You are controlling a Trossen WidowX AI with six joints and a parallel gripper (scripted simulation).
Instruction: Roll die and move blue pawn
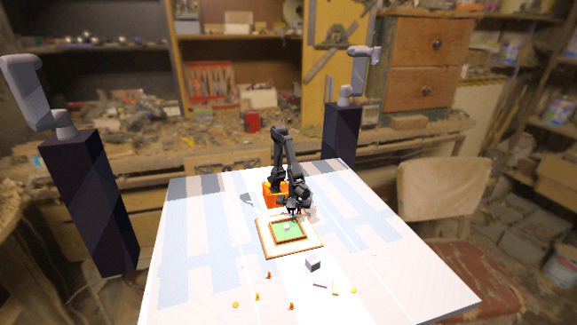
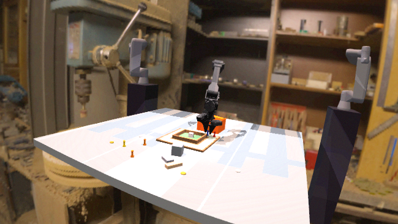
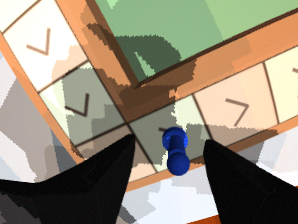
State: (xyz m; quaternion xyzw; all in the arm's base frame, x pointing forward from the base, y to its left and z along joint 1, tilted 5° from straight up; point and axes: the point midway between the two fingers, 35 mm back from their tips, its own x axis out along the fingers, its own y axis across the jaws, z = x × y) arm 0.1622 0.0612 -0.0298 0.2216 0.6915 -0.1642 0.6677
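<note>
Now: the red pawn 10 mm behind my gripper tip and 40 mm to the left of it. From my gripper tip the other things lie so: green tray floor 110 mm ahead, 70 mm to the right, 20 mm below; blue pawn right at my gripper tip; die 90 mm ahead, 70 mm to the right.
</note>
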